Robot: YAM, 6 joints.
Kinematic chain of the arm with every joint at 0, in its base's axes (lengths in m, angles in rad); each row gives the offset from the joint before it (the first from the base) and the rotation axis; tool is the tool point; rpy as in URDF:
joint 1: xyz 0 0 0.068 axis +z
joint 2: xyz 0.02 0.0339 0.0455 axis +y
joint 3: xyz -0.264 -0.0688 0 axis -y
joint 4: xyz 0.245 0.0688 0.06 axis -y
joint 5: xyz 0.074 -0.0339 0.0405 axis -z
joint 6: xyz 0.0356 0 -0.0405 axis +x
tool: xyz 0 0 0 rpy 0 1.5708 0
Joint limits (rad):
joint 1: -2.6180..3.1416
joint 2: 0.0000..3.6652
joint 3: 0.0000..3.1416
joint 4: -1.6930..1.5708
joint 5: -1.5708..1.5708
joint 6: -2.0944..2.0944
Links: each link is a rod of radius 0.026 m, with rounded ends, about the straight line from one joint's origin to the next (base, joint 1, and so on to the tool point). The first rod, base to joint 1, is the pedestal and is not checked.
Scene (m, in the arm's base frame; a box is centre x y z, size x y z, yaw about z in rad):
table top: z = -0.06
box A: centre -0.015 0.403 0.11 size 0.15 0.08 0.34 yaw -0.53
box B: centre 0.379 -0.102 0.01 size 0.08 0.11 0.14 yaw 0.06
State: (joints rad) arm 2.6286 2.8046 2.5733 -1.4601 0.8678 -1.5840
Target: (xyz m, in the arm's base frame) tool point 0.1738 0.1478 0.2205
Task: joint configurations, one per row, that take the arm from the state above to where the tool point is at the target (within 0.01 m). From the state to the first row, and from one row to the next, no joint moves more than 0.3 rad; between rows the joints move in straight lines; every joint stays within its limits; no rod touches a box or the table.
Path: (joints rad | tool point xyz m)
1: 2.3890 2.5769 2.4538 -1.3400 0.8466 -1.5840 | -0.3497 0.3640 0.1872
2: 2.1495 2.3492 2.3344 -1.2199 0.8255 -1.5840 | -0.2426 0.4192 0.2652
3: 1.9099 2.1215 2.2149 -1.0999 0.8043 -1.5840 | -0.1253 0.4322 0.3377
4: 1.6703 1.8938 2.0954 -0.9798 0.7831 -1.5840 | -0.0150 0.4030 0.4020
5: 1.4587 1.8405 1.8507 -1.1581 0.8035 -1.5840 | 0.0674 0.3700 0.3404
6: 1.2470 1.7872 1.6060 -1.3364 0.8238 -1.5840 | 0.1309 0.3081 0.2882
7: 1.0354 1.7340 1.3613 -1.5147 0.8441 -1.5840 | 0.1670 0.2294 0.2479
8: 0.8237 1.6807 1.1166 -1.6930 0.8645 -1.5840 | 0.1738 0.1478 0.2205

